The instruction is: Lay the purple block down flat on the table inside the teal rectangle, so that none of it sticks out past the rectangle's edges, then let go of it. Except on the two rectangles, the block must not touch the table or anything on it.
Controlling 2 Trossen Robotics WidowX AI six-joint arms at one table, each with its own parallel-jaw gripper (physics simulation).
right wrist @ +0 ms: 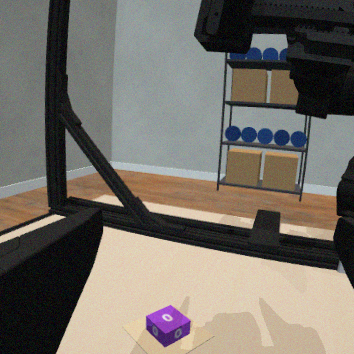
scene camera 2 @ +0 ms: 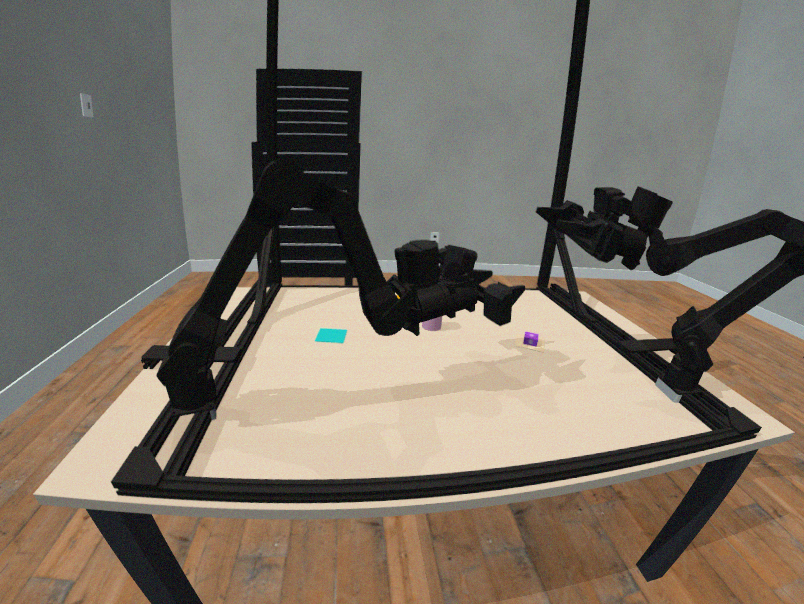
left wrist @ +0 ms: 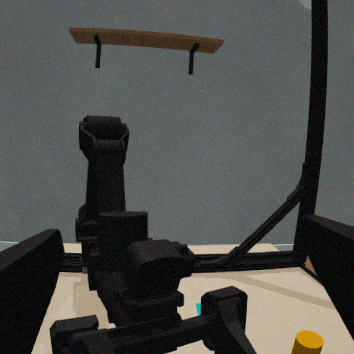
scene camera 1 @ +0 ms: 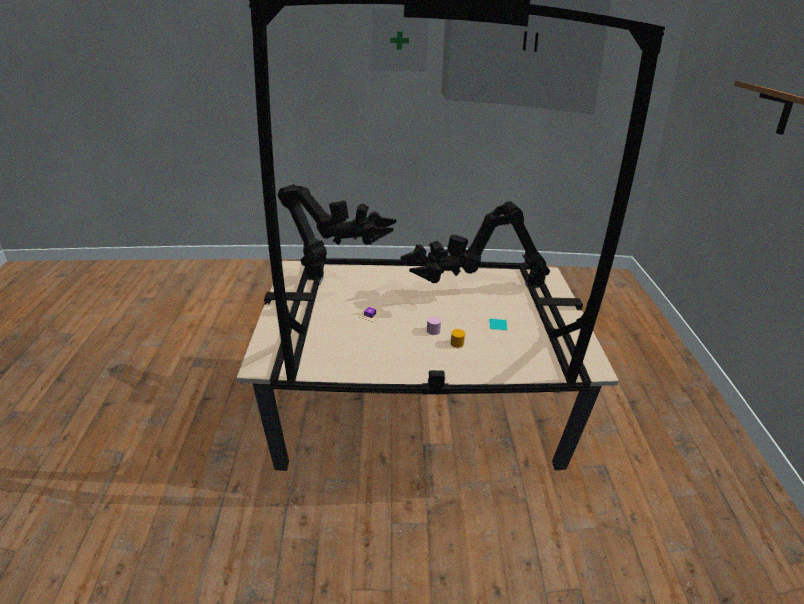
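Where they show: left gripper, fingertip midpoint: (scene camera 2: 546,215) (left wrist: 183,235) (scene camera 1: 394,225); right gripper, fingertip midpoint: (right wrist: 222,225) (scene camera 2: 507,280) (scene camera 1: 404,263); left arm's base, origin of the base link: (scene camera 2: 679,384) (scene camera 1: 314,276); right arm's base, origin of the base link: (scene camera 2: 193,401) (scene camera 1: 536,283).
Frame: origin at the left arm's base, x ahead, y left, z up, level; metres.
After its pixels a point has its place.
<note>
The purple block (scene camera 1: 369,312) @[y -0.224, x 0.255, z 0.000 m] (scene camera 2: 531,338) @[y -0.196, x 0.261, z 0.000 m] (right wrist: 168,325) @[y -0.204, x 0.265, z 0.000 m] lies flat on the pale yellow rectangle (right wrist: 134,330) @[y -0.239, x 0.272, z -0.018 m]. The flat teal rectangle (scene camera 1: 498,324) @[y -0.215, x 0.714, z -0.018 m] (scene camera 2: 331,336) @[y -0.208, x 0.713, z -0.018 m] lies on the table at the right in scene camera 1; a sliver of the teal rectangle (left wrist: 198,309) @[y -0.186, x 0.721, z -0.018 m] shows in the left wrist view. My left gripper (scene camera 1: 389,226) @[y -0.103, x 0.327, z 0.286 m] (scene camera 2: 540,211) @[y -0.103, x 0.327, z 0.286 m] is open and empty, high above the table's far side in scene camera 1. My right gripper (scene camera 1: 407,263) @[y -0.134, x 0.368, z 0.155 m] (scene camera 2: 506,280) @[y -0.134, x 0.368, z 0.155 m] is open and empty, lower, above the table between the block and the teal rectangle. It partly hides things behind it in scene camera 2.
A pink cylinder (scene camera 1: 433,326) @[y -0.302, x 0.481, z 0.017 m] (scene camera 2: 432,323) @[y -0.256, x 0.485, z 0.001 m] and an orange cylinder (scene camera 1: 457,338) @[y -0.363, x 0.561, z 0.020 m] (left wrist: 308,342) @[y -0.335, x 0.555, z 0.026 m] stand between the block and the teal rectangle, nearer the front in scene camera 1. A black frame (scene camera 1: 629,188) @[y -0.525, x 0.932, z 0.631 m] rises around the table. The two grippers hang near each other, the left one higher.
</note>
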